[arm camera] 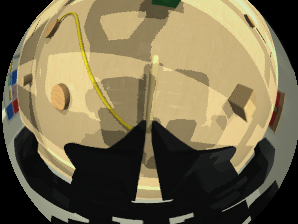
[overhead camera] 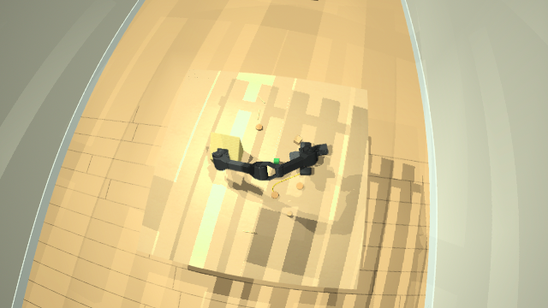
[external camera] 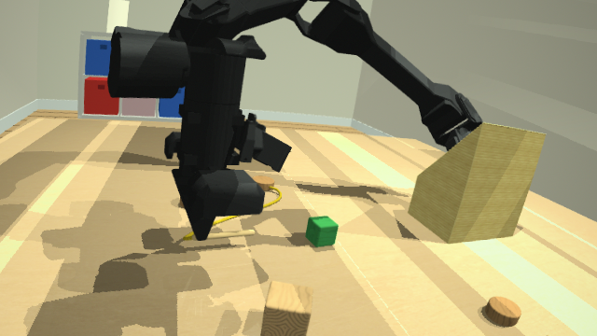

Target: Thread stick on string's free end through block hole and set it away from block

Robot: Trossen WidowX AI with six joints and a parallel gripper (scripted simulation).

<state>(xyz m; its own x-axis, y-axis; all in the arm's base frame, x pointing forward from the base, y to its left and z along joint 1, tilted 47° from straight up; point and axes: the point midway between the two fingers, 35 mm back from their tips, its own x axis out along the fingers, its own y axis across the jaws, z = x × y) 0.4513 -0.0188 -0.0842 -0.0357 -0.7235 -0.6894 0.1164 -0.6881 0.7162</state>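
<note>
The green cube lies 160 mm behind my gripper tip and 10 mm to the right of it. The rest, counted from my gripper tip: wooden block (140 mm to the left, 60 mm behind); peg (300 mm to the right, 40 mm behind); round wooden button (210 mm to the right, 140 mm behind, 10 mm below).
</note>
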